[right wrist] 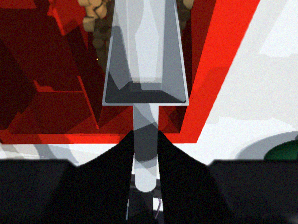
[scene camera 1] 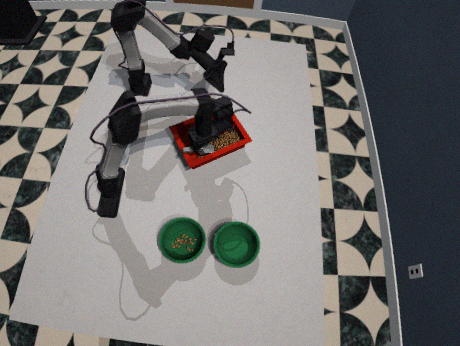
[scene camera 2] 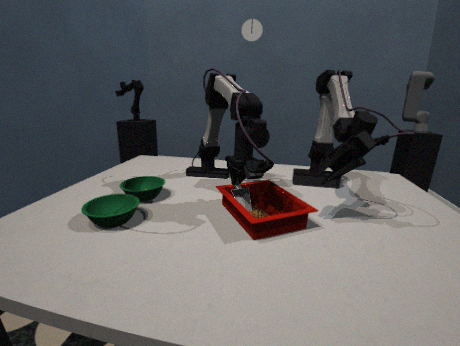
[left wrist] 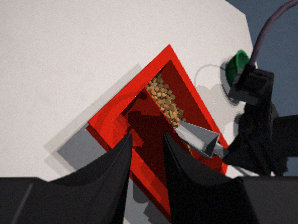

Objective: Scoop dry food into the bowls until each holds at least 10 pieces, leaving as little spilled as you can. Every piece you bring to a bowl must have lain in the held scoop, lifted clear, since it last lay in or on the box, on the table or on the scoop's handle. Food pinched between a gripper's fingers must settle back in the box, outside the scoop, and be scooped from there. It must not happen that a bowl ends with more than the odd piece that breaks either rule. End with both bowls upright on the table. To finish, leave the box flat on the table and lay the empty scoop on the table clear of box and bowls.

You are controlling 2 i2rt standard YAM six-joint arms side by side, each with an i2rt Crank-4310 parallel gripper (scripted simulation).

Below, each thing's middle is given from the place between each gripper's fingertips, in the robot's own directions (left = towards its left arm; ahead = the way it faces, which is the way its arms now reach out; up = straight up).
My right gripper is now 30 mm short of the grey scoop [left wrist: 207, 141], 30 mm above it and 20 mm to the right of it. Also, from my right hand: red box [scene camera 1: 243, 135] (90 mm to the left, 50 mm ahead, 40 mm below).
Now: left hand 30 mm past the red box, 160 mm to the left of it and 100 mm above it. The rest, counted from my left hand: grey scoop (50 mm behind, 230 mm to the right, 90 mm below).
